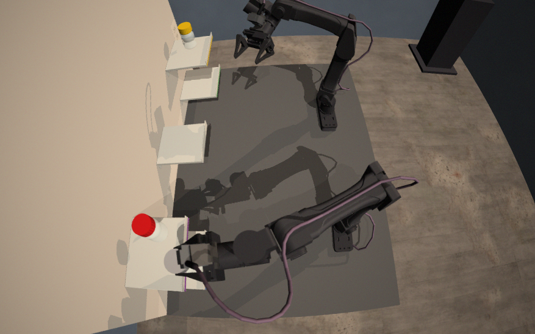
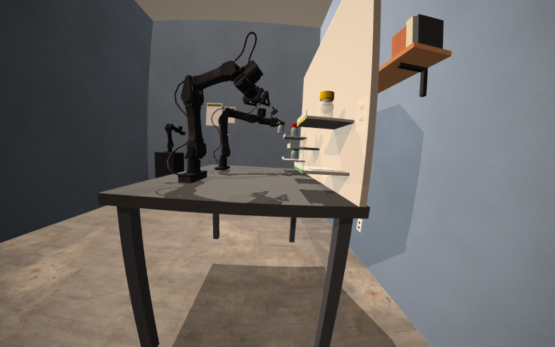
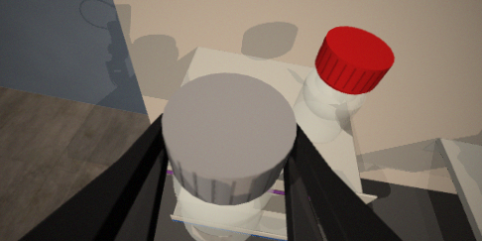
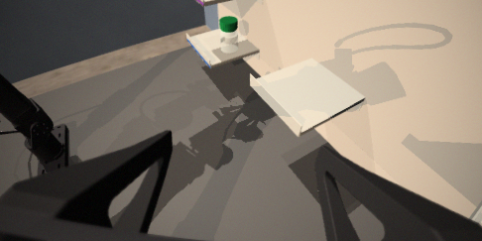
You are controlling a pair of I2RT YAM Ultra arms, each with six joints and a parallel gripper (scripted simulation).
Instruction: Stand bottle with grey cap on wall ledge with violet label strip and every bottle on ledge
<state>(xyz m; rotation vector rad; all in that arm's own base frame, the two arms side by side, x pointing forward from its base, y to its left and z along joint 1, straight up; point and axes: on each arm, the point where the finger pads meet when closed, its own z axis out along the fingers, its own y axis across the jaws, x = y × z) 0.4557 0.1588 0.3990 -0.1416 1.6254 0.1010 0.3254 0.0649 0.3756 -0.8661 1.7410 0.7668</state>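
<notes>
Right now my left hand is 12 cm above the violet strip, 3 cm to the left of it and 3 cm short of it. Also, from my left hand: red-cap bottle (11 cm ahead, 8 cm to the right, 7 cm below); then grey-cap bottle (4 cm below); then green-capped bottle (26 cm below, 12 cm ahead, 8 cm to the right).
</notes>
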